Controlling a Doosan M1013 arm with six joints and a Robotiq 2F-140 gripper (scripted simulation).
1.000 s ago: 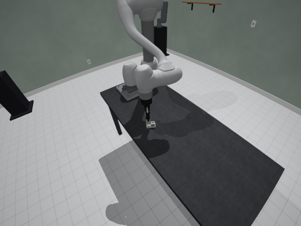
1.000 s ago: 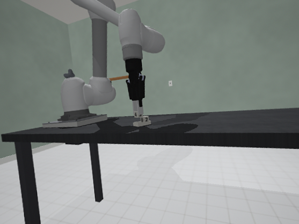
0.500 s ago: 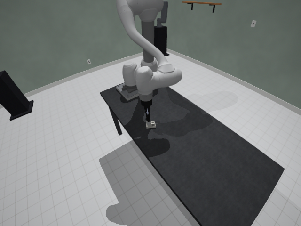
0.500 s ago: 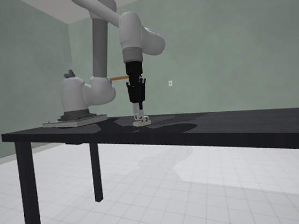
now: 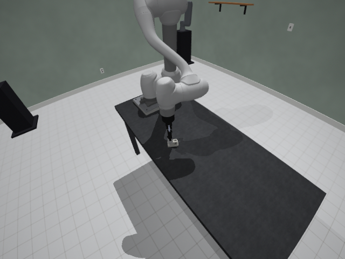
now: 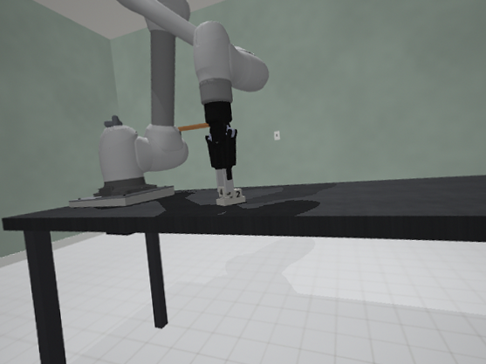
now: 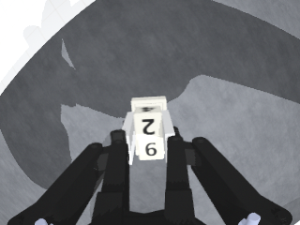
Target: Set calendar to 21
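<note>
My hand is 10 mm short of the cube, 30 mm to the right of it and 40 mm above it. Round my hand: white tray (10 mm ahead, 20 mm to the left, 60 mm below).
</note>
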